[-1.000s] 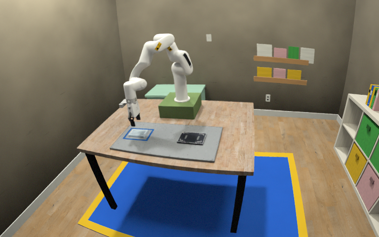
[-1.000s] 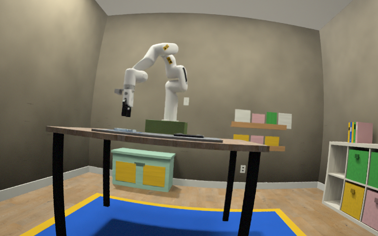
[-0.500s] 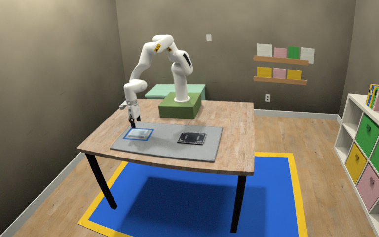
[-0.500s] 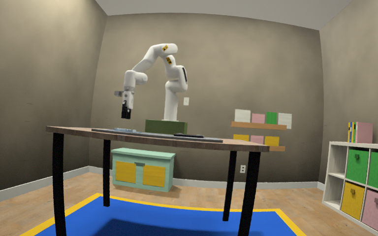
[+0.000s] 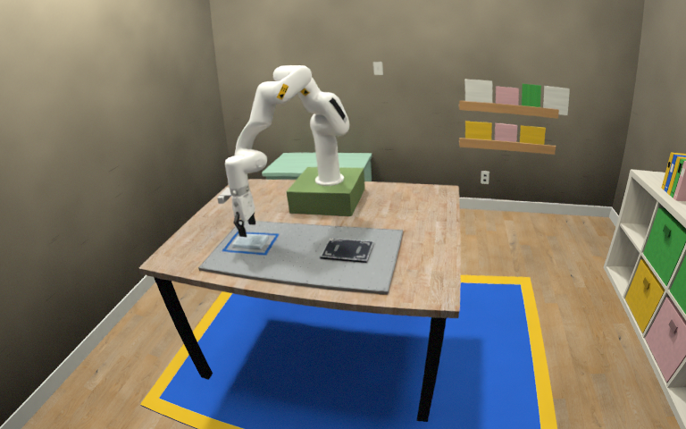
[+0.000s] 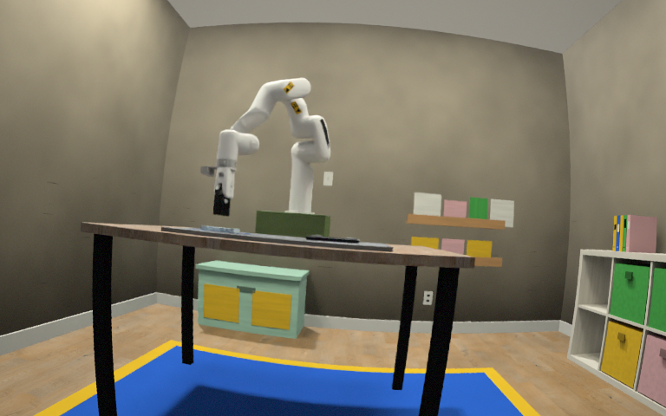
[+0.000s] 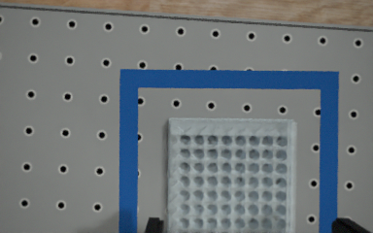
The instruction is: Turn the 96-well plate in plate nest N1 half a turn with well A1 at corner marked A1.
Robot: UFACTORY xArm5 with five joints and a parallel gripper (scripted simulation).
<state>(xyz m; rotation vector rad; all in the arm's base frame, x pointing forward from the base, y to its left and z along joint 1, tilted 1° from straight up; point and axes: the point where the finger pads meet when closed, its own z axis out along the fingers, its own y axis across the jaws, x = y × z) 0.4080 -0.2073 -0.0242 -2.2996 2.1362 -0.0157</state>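
My hand is 60 mm above the 96-well plate. From my hand the other things lie so: black plate nest N1 (10 mm behind, 390 mm to the left, 60 mm below).
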